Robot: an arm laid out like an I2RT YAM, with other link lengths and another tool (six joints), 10 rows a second.
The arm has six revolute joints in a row. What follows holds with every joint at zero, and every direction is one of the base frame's.
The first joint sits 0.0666 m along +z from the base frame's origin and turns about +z.
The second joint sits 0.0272 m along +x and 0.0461 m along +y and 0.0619 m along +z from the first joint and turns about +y.
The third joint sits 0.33 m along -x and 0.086 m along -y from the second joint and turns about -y.
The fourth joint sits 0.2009 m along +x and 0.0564 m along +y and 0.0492 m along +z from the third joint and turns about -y.
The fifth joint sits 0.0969 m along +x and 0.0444 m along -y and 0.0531 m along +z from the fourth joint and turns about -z.
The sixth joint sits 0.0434 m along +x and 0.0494 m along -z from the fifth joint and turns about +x.
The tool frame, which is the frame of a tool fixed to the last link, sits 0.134 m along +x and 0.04 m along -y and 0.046 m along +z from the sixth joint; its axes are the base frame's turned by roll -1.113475, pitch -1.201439 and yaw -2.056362 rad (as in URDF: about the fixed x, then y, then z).
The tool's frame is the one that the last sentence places.
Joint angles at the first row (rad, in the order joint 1, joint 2, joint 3, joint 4, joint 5, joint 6):
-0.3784 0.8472 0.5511 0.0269 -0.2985 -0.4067
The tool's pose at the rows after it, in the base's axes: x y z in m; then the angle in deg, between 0 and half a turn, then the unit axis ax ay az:
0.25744, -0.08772, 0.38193, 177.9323, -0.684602, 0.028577, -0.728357
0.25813, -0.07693, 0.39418, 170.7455, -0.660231, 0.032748, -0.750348
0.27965, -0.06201, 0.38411, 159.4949, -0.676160, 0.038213, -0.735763
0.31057, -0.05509, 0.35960, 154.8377, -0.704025, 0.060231, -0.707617
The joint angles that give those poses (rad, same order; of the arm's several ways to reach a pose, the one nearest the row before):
-0.3789 0.7630 0.5103 0.1373 -0.3710 -0.3051
-0.3790 0.7706 0.4818 0.2495 -0.4629 -0.1917
-0.3625 0.8599 0.4707 0.3289 -0.5957 -0.0678
-0.2796 0.9776 0.4533 0.3970 -0.5608 -0.0050

